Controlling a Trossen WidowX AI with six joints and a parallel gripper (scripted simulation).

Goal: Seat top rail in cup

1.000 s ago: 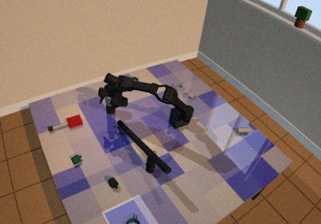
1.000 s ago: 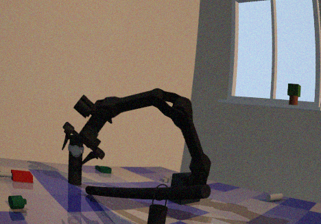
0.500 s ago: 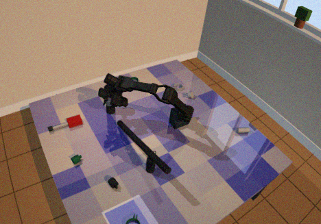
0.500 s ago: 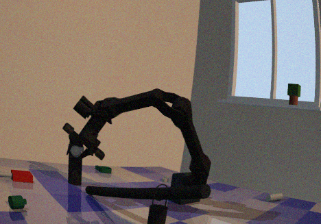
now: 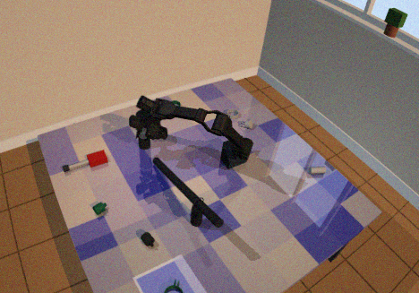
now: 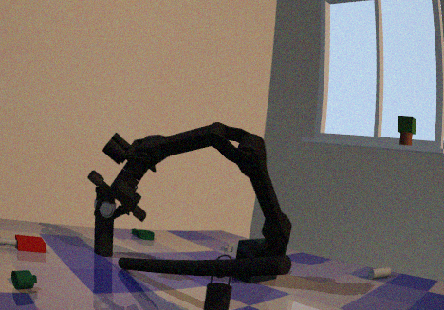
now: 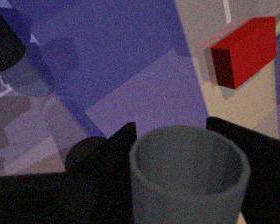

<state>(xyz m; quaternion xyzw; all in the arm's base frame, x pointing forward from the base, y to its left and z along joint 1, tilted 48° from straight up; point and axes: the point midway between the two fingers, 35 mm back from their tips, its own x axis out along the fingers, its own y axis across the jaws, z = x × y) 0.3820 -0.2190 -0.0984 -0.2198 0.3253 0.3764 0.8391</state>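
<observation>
Right now my gripper tip is 4 cm to the left of the pale brace band, 4 cm past it and 3 cm below it. Round my gripper tip: cup: 3 cm behind, 3 cm above, 2 cm to the right; then green fitting: 28 cm ahead, 20 cm to the left, 11 cm below; then handle: 28 cm ahead, 11 cm below, 9 cm to the right.
</observation>
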